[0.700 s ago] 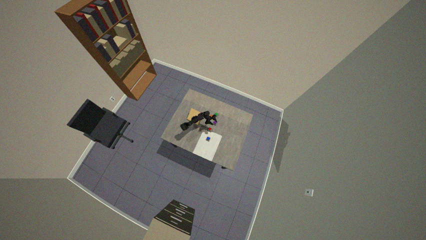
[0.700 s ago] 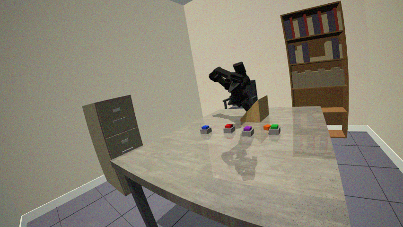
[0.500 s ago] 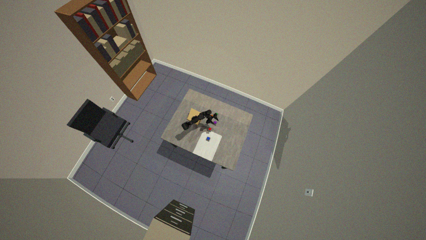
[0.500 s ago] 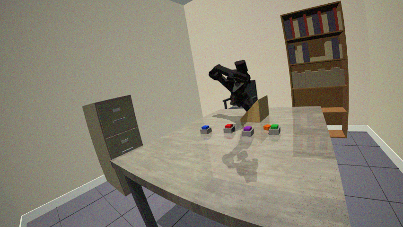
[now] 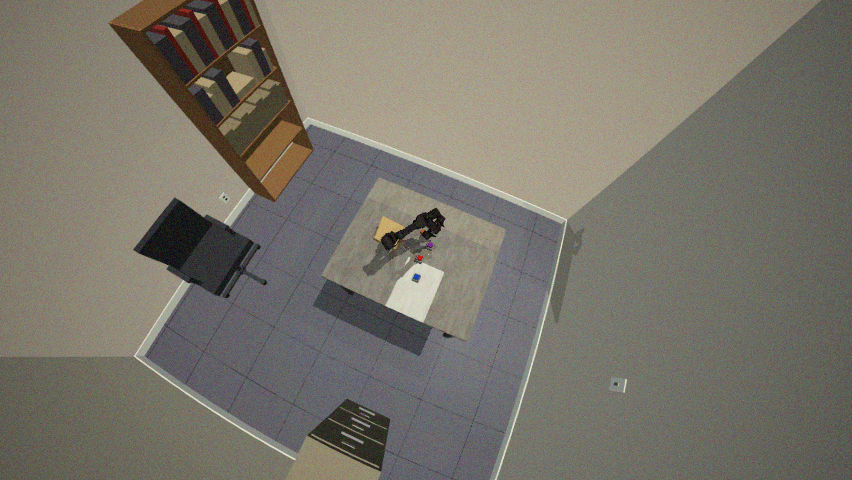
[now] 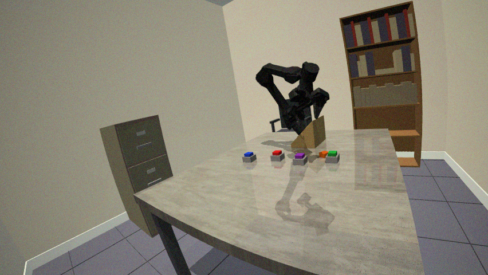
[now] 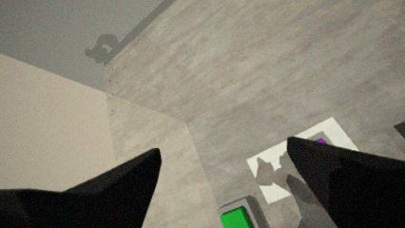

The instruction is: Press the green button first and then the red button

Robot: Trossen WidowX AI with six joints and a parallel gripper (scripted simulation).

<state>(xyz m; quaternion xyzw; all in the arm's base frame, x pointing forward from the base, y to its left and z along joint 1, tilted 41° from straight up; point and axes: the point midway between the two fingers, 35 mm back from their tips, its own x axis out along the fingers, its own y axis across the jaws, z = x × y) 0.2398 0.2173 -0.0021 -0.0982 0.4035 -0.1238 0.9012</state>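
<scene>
Right now the green button is 14 cm below my gripper tip, 8 cm behind it and 6 cm to the left of it. From my gripper tip the other things lie so: red button 19 cm to the right, 14 cm below, 3 cm behind; orange block 16 cm below, 12 cm behind; purple button 14 cm below, 6 cm to the right, 2 cm behind.
</scene>
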